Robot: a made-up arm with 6 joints.
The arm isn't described. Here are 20 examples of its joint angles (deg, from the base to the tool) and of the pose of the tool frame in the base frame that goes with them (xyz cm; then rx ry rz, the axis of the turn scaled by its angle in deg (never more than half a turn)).
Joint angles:
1: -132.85 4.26 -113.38 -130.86 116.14 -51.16
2: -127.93 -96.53 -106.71 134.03 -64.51 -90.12
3: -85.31 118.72 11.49 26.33 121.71 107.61
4: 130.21 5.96 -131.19 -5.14 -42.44 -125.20
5: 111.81 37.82 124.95 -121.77 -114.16 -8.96
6: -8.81 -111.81 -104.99 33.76 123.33 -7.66
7: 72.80 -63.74 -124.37 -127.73 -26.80 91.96
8: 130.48 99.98 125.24 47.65 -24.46 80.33
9: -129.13 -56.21 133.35 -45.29 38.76 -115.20
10: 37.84 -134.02 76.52 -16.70 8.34 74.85
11: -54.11 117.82 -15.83 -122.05 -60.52 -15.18
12: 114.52 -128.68 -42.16 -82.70 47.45 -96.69
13: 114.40 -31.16 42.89 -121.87 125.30 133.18
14: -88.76 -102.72 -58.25 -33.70 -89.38 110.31
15: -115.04 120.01 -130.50 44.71 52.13 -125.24
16: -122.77 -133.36 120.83 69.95 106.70 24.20
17: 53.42 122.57 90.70 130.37 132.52 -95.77
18: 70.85 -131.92 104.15 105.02 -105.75 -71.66
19: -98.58 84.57 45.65 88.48 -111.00 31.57
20: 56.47 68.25 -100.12 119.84 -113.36 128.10
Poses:
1: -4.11 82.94 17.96 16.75 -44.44 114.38
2: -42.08 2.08 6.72 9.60 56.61 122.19
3: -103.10 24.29 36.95 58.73 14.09 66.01
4: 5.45 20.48 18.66 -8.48 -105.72 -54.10
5: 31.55 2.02 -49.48 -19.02 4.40 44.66
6: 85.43 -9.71 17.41 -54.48 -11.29 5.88
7: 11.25 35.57 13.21 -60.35 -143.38 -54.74
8: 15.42 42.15 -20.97 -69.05 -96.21 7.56
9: 10.47 -26.67 -16.69 -35.36 125.68 -26.21
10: -32.81 11.06 54.74 -43.67 57.50 133.73
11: -33.45 15.28 13.82 6.79 -8.33 19.51
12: 56.38 -28.74 -30.55 96.01 -102.90 13.68
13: 104.85 -11.23 -9.05 -88.23 -112.76 -19.80
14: -37.16 30.05 24.66 -38.06 -134.37 82.31
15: 24.61 -1.73 -11.89 76.51 -107.56 77.76
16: 52.43 62.39 -38.16 14.89 6.15 8.77
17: 50.11 37.64 -25.07 79.19 -36.01 -114.48
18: -5.26 26.30 19.10 10.33 82.59 27.10
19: -15.68 8.85 24.26 -161.45 -46.90 20.28
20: 11.95 54.18 38.69 -66.65 -143.10 70.08
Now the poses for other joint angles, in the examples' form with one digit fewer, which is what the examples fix.
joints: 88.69 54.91 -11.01 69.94 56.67 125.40
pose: 84.2 49.6 18.0 34.4 108.3 -31.4
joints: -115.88 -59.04 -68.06 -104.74 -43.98 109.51
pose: -23.9 35.1 -3.7 -83.2 -60.3 47.3
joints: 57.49 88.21 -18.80 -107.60 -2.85 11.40
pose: 64.1 -0.3 30.8 -10.7 40.5 -29.5
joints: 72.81 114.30 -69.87 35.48 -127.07 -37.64
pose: 33.5 -41.8 29.5 -103.5 83.0 95.8
